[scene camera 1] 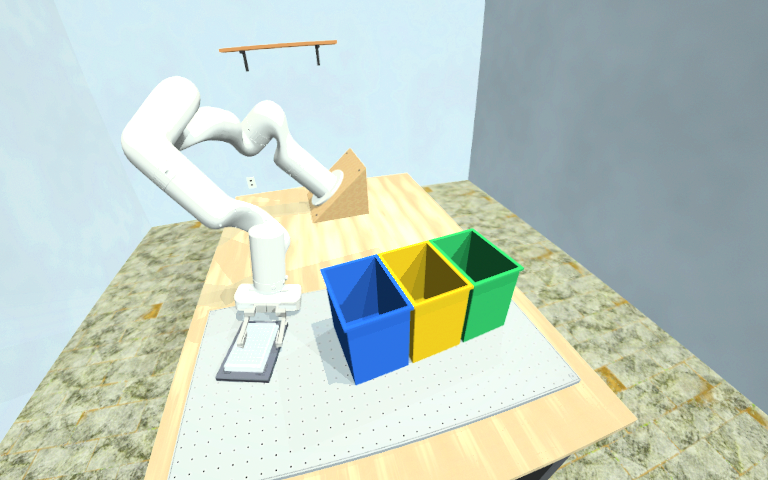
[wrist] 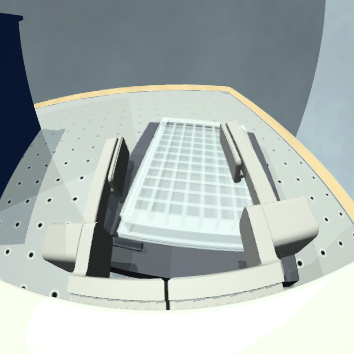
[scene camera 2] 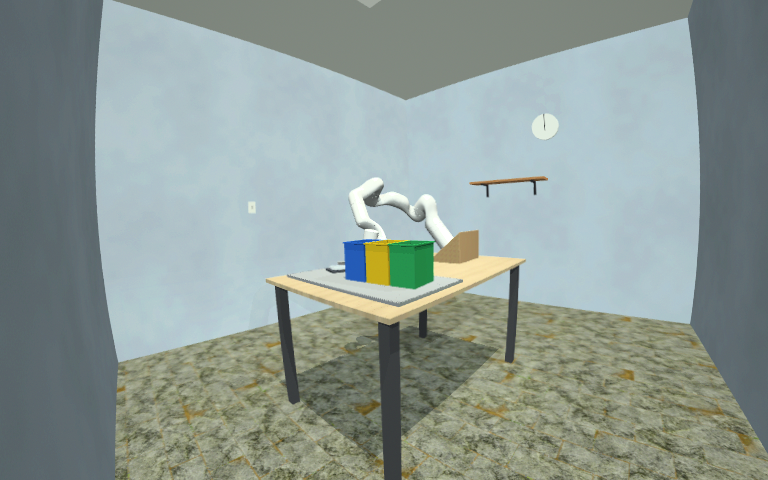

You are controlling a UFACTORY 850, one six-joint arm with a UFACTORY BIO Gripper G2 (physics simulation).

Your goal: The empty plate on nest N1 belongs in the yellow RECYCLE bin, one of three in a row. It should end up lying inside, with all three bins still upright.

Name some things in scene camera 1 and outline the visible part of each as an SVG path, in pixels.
My gripper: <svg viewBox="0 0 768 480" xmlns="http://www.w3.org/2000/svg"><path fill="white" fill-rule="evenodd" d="M241 284L234 295L236 310L244 311L245 317L237 340L237 347L244 349L248 336L246 329L250 317L255 317L256 313L275 313L276 317L282 317L280 332L278 330L276 338L276 348L282 347L286 311L300 310L302 287L300 285L283 284L283 288L280 290L261 292L256 290L253 284Z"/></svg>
A blue bin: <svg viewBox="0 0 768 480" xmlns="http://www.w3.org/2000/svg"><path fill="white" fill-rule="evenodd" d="M377 254L320 269L327 289L334 329L355 385L409 365L410 311L414 310L414 307Z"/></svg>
A yellow bin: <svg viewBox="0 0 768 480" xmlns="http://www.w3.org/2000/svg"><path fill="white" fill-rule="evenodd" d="M429 241L377 254L414 307L414 310L410 311L409 357L412 363L460 344L469 290L474 289L474 286Z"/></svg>
